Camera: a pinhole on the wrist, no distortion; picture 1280 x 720 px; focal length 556.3 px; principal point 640.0 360.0 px. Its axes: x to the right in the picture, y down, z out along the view. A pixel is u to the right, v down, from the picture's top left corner.
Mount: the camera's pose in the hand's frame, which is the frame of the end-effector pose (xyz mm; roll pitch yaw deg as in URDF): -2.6 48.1 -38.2 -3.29 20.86 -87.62
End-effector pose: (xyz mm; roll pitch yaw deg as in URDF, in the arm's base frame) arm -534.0 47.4 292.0 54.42 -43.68 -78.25
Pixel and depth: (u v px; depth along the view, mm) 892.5 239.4 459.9
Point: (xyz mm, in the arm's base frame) -969.1 -47.0 200.1
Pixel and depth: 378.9 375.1 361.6
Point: -809.1 163.5 508.3
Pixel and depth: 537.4 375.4 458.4
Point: -911.4 92.0 475.8
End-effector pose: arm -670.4 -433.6 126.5 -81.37 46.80 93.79
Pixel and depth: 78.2 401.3 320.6
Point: -1068.8 -569.6 -19.7
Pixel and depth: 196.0 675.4 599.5
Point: -1386.8 -379.6 -273.4
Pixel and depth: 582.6 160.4 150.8
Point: -779.2 -464.8 167.5
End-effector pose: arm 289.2 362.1 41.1 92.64 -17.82 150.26
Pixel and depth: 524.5 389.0 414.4
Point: 429.5 715.8 22.8
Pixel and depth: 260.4 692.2 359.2
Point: 328.3 777.2 249.9
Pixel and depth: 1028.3 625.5 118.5
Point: 234.9 435.4 -4.7
